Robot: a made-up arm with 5 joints. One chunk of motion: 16 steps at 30 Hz.
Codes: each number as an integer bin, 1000 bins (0 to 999) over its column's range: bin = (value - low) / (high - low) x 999, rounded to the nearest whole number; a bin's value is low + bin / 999 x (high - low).
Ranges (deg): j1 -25..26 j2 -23..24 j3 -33..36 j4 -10..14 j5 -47..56
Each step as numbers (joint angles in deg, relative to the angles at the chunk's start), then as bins.
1 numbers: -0.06 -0.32 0.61 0.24 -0.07
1 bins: 489 482 487 426 455
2 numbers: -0.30 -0.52 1.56 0.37 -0.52
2 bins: 484 478 500 432 451
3 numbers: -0.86 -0.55 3.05 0.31 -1.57
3 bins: 473 477 522 429 441
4 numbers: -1.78 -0.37 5.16 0.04 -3.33
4 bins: 455 481 552 418 424
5 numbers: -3.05 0.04 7.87 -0.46 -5.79
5 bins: 430 490 592 397 400
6 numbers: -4.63 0.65 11.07 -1.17 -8.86
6 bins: 399 503 638 368 370
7 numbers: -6.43 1.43 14.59 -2.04 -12.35
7 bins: 364 519 689 331 336
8 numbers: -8.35 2.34 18.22 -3.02 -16.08
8 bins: 326 539 742 291 300
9 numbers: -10.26 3.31 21.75 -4.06 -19.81
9 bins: 289 559 793 247 264
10 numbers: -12.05 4.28 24.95 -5.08 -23.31
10 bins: 254 580 839 205 230
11 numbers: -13.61 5.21 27.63 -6.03 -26.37
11 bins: 223 600 878 165 200
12 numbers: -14.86 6.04 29.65 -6.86 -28.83
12 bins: 199 617 907 131 176
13 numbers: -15.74 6.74 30.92 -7.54 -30.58
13 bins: 181 632 925 102 159
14 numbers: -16.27 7.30 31.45 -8.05 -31.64
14 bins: 171 644 933 81 149
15 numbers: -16.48 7.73 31.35 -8.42 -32.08
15 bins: 167 653 932 66 145
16 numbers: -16.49 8.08 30.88 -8.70 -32.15
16 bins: 167 661 925 54 144
